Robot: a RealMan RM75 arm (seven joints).
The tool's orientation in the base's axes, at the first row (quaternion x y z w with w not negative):
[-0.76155 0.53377 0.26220 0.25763]
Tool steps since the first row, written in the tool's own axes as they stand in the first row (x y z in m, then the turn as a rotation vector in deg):
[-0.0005 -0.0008 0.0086 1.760 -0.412 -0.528]
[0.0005 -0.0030 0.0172 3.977 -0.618 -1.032]
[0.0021 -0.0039 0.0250 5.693 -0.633 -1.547]
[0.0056 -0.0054 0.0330 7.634 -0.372 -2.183]
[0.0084 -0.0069 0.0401 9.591 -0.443 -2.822]
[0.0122 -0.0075 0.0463 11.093 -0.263 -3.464]
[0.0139 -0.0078 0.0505 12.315 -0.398 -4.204]
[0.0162 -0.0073 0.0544 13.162 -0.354 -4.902]
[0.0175 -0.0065 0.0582 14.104 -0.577 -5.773]
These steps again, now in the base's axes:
[-0.0005 0.0064 -0.0058 0.971 -1.426 -0.755]
[0.0009 0.0121 -0.0126 1.878 -3.206 -1.859]
[0.0012 0.0165 -0.0192 2.459 -4.711 -2.639]
[0.0027 0.0200 -0.0273 2.858 -6.532 -3.513]
[0.0040 0.0233 -0.0342 3.578 -8.267 -4.359]
[0.0049 0.0251 -0.0412 3.927 -9.770 -4.924]
[0.0052 0.0268 -0.0453 4.504 -11.056 -5.192]
[0.0049 0.0278 -0.0498 4.797 -12.113 -5.259]
[0.0040 0.0292 -0.0535 5.393 -13.271 -5.234]

